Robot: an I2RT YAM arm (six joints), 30 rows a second.
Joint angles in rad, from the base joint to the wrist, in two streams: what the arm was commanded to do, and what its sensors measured. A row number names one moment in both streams.
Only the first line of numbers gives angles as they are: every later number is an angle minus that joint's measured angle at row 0.
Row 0, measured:
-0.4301, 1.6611, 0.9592, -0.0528, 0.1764, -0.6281
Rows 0 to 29, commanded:
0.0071, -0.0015, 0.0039, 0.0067, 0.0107, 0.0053
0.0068, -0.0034, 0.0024, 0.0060, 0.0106, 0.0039
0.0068, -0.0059, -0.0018, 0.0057, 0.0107, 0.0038
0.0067, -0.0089, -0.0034, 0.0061, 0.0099, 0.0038
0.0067, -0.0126, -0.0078, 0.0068, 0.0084, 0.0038
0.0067, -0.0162, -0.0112, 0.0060, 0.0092, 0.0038
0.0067, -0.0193, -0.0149, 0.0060, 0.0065, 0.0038
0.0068, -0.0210, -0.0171, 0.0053, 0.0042, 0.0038
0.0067, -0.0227, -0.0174, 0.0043, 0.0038, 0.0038
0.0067, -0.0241, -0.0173, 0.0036, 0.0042, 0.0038
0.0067, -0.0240, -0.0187, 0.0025, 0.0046, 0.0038
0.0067, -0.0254, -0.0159, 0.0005, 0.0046, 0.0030
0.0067, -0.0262, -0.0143, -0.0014, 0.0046, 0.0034
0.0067, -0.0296, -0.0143, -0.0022, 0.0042, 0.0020
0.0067, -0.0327, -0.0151, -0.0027, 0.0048, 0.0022
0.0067, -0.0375, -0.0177, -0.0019, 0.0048, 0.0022
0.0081, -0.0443, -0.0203, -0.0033, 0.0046, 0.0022
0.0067, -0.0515, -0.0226, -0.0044, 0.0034, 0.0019
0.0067, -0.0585, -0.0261, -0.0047, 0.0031, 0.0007
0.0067, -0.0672, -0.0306, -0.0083, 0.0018, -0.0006
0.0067, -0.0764, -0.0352, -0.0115, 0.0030, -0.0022
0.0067, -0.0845, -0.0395, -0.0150, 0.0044, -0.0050
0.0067, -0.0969, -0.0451, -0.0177, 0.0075, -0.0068
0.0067, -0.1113, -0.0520, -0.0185, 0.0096, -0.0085
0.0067, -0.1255, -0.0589, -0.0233, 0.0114, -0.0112
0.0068, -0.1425, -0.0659, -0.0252, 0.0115, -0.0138
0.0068, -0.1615, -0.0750, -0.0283, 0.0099, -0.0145
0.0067, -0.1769, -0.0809, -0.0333, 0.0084, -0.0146
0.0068, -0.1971, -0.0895, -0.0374, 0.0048, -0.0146
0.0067, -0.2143, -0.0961, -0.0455, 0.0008, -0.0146
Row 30, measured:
0.0000, -0.1671, -0.0725, -0.0206, 0.0023, -0.0107
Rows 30 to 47, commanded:
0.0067, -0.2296, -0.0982, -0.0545, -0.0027, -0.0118
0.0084, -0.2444, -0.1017, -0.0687, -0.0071, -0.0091
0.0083, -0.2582, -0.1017, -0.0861, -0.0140, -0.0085
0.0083, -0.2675, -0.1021, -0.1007, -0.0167, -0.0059
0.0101, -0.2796, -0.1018, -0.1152, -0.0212, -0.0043
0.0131, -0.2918, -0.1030, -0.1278, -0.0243, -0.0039
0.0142, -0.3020, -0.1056, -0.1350, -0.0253, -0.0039
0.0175, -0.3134, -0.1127, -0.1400, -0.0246, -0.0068
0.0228, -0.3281, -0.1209, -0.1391, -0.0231, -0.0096
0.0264, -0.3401, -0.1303, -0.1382, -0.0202, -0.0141
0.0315, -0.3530, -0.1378, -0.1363, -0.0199, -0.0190
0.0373, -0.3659, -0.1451, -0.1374, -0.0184, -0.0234
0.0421, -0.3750, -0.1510, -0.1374, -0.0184, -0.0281
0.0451, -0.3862, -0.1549, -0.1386, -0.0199, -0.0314
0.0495, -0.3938, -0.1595, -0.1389, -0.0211, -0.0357
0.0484, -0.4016, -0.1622, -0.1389, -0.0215, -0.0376
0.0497, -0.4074, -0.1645, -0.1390, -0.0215, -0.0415
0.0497, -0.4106, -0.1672, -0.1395, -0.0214, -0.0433
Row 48, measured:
0.0458, -0.3875, -0.1518, -0.1320, -0.0087, -0.0305
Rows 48 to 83, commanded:
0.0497, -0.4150, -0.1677, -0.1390, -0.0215, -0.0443
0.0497, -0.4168, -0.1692, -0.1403, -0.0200, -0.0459
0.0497, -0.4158, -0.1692, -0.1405, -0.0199, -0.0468
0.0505, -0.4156, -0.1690, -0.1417, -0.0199, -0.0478
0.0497, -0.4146, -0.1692, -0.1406, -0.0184, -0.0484
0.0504, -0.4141, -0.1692, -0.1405, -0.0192, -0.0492
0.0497, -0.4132, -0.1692, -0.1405, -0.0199, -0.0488
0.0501, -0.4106, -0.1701, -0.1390, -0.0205, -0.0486
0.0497, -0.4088, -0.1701, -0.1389, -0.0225, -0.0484
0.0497, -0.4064, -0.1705, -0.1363, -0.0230, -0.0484
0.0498, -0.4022, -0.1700, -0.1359, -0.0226, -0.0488
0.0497, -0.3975, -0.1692, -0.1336, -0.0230, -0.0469
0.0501, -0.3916, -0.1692, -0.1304, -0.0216, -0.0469
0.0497, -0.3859, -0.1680, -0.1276, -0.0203, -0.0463
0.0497, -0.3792, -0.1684, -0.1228, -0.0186, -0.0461
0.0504, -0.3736, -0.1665, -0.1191, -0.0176, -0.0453
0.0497, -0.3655, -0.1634, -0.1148, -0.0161, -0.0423
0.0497, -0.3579, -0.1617, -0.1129, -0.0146, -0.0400
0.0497, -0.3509, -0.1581, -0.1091, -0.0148, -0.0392
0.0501, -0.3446, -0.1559, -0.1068, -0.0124, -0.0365
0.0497, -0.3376, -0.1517, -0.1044, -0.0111, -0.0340
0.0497, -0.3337, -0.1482, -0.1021, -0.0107, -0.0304
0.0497, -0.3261, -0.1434, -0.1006, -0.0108, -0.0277
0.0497, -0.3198, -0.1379, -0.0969, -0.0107, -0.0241
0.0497, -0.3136, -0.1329, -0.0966, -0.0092, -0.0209
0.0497, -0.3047, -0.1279, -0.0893, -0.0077, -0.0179
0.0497, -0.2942, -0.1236, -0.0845, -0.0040, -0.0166
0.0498, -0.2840, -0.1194, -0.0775, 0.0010, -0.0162
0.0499, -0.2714, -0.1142, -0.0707, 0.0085, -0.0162
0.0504, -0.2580, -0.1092, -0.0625, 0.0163, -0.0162
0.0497, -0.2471, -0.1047, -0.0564, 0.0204, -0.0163
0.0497, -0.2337, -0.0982, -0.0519, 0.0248, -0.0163
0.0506, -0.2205, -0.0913, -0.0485, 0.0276, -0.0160
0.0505, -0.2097, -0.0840, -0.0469, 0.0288, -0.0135
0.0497, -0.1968, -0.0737, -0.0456, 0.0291, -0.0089
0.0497, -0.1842, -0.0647, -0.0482, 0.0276, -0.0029
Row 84, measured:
0.0458, -0.2109, -0.1072, -0.0794, 0.0107, -0.0294
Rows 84 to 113, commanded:
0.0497, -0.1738, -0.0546, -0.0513, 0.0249, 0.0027
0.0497, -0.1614, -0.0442, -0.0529, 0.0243, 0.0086
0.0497, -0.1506, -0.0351, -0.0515, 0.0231, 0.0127
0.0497, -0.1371, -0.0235, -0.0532, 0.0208, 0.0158
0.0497, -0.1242, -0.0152, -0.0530, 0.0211, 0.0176
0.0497, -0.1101, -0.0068, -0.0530, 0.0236, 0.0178
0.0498, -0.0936, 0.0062, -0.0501, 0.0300, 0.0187
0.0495, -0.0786, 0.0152, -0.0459, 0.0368, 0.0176
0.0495, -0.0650, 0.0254, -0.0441, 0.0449, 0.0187
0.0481, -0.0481, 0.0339, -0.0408, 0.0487, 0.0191
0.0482, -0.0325, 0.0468, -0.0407, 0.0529, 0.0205
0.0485, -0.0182, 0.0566, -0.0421, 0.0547, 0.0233
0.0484, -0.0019, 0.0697, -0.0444, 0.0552, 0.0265
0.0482, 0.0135, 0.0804, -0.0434, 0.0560, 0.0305
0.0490, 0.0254, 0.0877, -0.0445, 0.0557, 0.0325
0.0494, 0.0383, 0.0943, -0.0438, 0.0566, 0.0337
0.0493, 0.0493, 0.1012, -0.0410, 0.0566, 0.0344
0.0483, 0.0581, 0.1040, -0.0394, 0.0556, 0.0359
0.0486, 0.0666, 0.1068, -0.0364, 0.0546, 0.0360
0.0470, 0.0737, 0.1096, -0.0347, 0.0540, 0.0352
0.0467, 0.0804, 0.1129, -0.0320, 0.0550, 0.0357
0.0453, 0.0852, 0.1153, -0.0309, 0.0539, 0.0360
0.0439, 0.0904, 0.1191, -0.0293, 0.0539, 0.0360
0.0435, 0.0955, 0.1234, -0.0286, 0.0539, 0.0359
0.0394, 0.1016, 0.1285, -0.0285, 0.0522, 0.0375
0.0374, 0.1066, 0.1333, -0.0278, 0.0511, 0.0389
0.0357, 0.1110, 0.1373, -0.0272, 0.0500, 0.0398
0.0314, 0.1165, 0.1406, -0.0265, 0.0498, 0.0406
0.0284, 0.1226, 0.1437, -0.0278, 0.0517, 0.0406
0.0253, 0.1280, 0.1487, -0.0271, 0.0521, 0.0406
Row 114, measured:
0.0366, 0.1011, 0.1183, -0.0477, 0.0515, 0.0198
